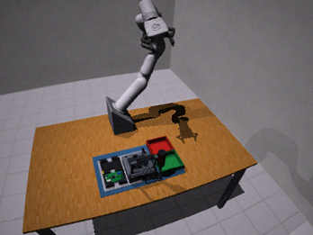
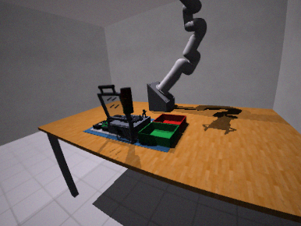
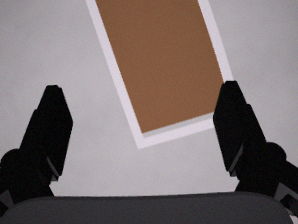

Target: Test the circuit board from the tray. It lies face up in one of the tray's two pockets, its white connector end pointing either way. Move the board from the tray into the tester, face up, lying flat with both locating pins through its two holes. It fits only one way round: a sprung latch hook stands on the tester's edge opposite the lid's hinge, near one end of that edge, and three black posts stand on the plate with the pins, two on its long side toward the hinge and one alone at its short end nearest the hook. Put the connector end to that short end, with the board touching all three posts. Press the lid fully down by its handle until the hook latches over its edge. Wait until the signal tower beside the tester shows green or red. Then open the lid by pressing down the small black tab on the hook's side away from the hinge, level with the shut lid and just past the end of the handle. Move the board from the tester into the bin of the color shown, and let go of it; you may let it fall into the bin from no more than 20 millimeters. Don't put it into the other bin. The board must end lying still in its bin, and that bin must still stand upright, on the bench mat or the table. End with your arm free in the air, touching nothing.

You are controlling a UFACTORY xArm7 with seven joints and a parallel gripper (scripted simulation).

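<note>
My hand is 76 cm above the green circuit board, 31 cm to the left of it and 8 cm short of it. Also, from my hand: grey tester plate (71 cm below, 13 cm to the right, 3 cm ahead); tester lid (59 cm below, 15 cm ahead, 13 cm to the right); green bin (76 cm below, 7 cm to the left, 6 cm ahead).
</note>
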